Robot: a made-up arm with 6 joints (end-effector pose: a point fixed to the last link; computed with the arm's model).
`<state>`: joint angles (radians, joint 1 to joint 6).
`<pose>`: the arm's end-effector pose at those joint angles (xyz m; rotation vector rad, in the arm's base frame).
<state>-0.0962 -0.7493 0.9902 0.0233 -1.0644 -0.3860</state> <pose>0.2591 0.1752 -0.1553 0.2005 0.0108 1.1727</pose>
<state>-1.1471 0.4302 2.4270 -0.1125 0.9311 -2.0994</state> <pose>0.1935 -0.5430 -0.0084 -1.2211 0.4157 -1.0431</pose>
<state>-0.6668 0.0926 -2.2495 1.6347 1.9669 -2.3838</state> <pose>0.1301 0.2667 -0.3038 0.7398 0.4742 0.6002</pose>
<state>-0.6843 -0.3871 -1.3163 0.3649 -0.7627 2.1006</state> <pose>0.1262 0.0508 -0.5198 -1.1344 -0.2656 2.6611</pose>
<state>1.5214 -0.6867 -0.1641 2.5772 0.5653 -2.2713</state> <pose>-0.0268 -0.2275 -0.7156 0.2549 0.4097 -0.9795</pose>
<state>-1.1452 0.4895 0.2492 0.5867 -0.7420 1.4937</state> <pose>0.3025 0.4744 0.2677 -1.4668 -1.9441 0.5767</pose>
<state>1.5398 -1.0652 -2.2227 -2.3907 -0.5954 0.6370</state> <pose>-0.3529 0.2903 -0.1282 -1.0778 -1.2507 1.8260</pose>
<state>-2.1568 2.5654 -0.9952 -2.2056 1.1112 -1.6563</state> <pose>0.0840 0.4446 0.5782 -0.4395 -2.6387 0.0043</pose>
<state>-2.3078 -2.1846 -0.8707 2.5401 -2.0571 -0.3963</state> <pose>0.1575 0.3714 0.0857 0.5046 -0.3857 1.2719</pose>
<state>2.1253 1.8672 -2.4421 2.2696 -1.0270 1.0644</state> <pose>-0.4161 0.0656 -0.3436 -0.3328 1.8193 1.0935</pose>
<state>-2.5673 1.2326 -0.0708 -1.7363 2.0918 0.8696</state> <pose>-0.2571 0.3542 -0.0651 -0.9093 1.0990 2.0661</pose>
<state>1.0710 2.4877 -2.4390 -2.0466 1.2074 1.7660</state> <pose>-0.0825 -0.2153 -0.4058 0.7662 0.8283 -0.5546</pose>
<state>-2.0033 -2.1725 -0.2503 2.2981 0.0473 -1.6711</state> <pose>0.4723 -0.5086 -0.1149 2.4205 -1.1898 -1.3852</pose>
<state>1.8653 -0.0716 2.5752 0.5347 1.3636 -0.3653</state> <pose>-0.3840 0.3524 0.2072 0.9776 2.5252 0.3599</pose>
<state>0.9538 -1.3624 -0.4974 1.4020 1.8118 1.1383</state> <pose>-0.0627 -0.3870 -0.2174 -2.3532 1.4859 -0.2353</pose>
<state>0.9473 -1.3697 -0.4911 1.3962 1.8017 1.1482</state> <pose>-0.0609 -0.3873 -0.2197 -2.3571 1.4907 -0.2140</pose>
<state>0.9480 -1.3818 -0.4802 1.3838 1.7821 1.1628</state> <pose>-0.0633 -0.3878 -0.2245 -2.3514 1.5150 -0.1799</pose>
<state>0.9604 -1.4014 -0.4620 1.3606 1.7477 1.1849</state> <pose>-0.0728 -0.3884 -0.2333 -2.3282 1.5698 -0.1259</pose>
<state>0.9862 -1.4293 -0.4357 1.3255 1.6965 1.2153</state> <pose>-0.0907 -0.3882 -0.2467 -2.2807 1.6553 -0.0489</pose>
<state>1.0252 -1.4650 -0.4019 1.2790 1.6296 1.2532</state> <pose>-0.1172 -0.3859 -0.2645 -2.2028 1.7639 0.0494</pose>
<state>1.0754 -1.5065 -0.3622 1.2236 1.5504 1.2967</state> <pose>-0.1513 -0.3794 -0.2858 -2.0917 1.8816 0.1622</pose>
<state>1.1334 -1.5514 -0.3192 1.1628 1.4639 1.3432</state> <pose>-0.1902 -0.3672 -0.3092 -1.9510 1.9923 0.2798</pose>
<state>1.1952 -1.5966 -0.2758 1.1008 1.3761 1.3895</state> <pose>-0.2305 -0.3487 -0.3329 -1.7910 2.0833 0.3900</pose>
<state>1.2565 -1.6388 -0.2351 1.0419 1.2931 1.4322</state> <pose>-0.2683 -0.3249 -0.3551 -1.6268 2.1485 0.4827</pose>
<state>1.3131 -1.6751 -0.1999 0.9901 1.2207 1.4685</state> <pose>-0.3004 -0.2989 -0.3742 -1.4747 2.1890 0.5520</pose>
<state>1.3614 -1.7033 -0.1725 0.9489 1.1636 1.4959</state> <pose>-0.3252 -0.2742 -0.3891 -1.3482 2.2111 0.5968</pose>
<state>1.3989 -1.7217 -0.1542 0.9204 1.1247 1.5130</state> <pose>-0.3424 -0.2542 -0.3991 -1.2555 2.2229 0.6192</pose>
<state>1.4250 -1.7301 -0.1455 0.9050 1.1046 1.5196</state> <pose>-0.3529 -0.2408 -0.4041 -1.1981 2.2309 0.6236</pose>
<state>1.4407 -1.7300 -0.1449 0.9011 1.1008 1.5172</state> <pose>-0.3581 -0.2341 -0.4051 -1.1719 2.2383 0.6148</pose>
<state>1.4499 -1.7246 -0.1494 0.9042 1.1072 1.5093</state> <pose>-0.3604 -0.2318 -0.4034 -1.1650 2.2463 0.5983</pose>
